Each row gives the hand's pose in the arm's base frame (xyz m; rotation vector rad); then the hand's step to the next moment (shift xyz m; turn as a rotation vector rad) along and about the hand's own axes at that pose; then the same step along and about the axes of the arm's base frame.
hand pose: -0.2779 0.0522 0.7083 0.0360 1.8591 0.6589
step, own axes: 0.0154 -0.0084 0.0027 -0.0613 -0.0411 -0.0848
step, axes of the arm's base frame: -0.0013 -0.0009 -0.0177 -0.0387 -0.0907 0.0540
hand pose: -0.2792 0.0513 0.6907 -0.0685 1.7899 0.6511
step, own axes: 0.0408 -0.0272 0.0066 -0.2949 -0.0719 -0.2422
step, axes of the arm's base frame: 0.0024 -0.0086 -0.0487 -0.0880 -0.2540 0.2802
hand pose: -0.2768 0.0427 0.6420 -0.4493 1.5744 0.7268
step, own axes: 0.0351 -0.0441 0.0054 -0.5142 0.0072 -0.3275
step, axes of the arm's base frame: 0.0283 -0.0237 -0.0429 -0.1720 -0.2827 0.5121
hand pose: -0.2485 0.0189 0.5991 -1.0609 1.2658 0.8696
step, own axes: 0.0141 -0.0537 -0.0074 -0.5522 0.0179 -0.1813
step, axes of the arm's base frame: 0.0502 -0.0240 -0.0066 -0.1419 -0.1384 0.5466
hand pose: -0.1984 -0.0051 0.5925 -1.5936 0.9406 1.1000
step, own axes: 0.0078 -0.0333 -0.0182 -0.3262 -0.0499 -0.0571
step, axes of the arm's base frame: 0.0373 -0.0097 0.0043 -0.0388 -0.0181 0.3322
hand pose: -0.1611 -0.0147 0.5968 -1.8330 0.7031 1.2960
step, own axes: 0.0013 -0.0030 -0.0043 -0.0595 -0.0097 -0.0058
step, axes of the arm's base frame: 0.0050 -0.0019 0.0004 -0.0090 0.0009 0.0599
